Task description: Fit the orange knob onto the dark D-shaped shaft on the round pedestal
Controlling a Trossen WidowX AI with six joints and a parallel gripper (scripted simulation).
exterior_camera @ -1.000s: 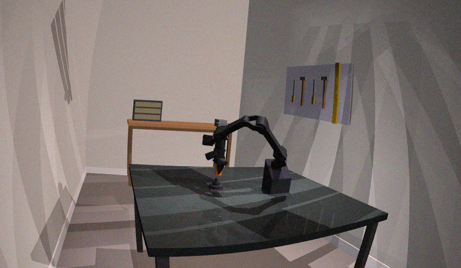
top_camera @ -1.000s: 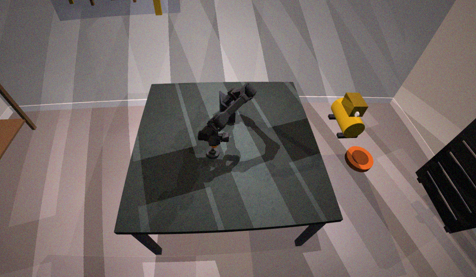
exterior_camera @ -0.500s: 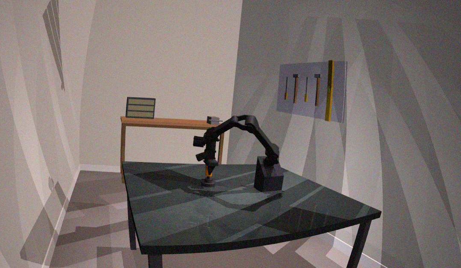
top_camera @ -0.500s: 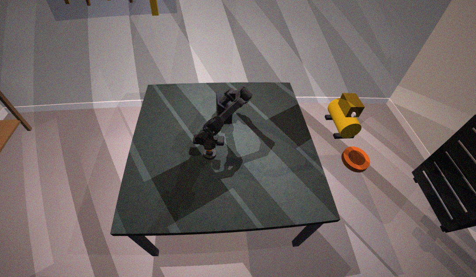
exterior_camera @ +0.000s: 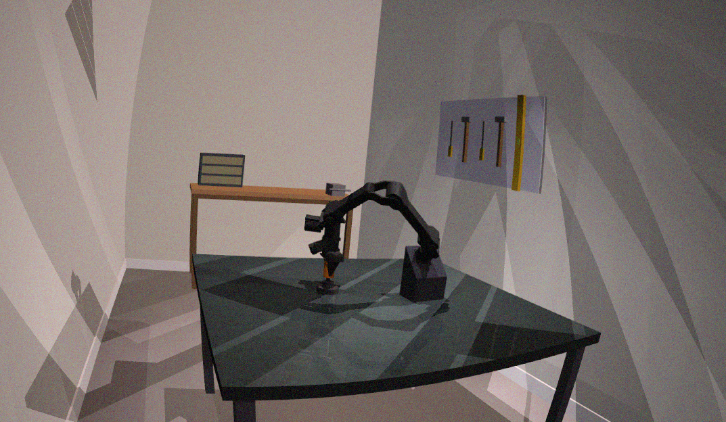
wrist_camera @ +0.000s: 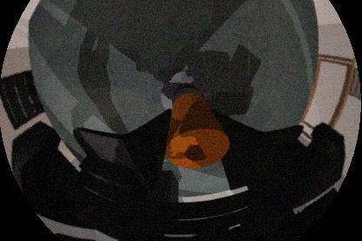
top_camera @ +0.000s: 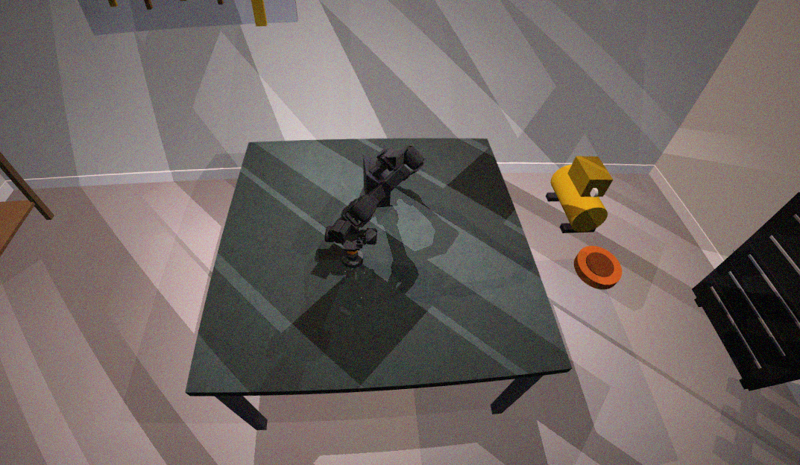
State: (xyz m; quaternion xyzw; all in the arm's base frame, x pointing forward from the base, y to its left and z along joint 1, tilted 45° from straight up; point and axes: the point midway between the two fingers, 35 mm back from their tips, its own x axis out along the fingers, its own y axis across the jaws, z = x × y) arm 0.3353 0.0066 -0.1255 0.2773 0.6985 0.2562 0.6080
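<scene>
Right now my gripper tip is 2 cm below the orange knob. The rest, counted from my gripper tip: round pedestal 4 cm below.
</scene>
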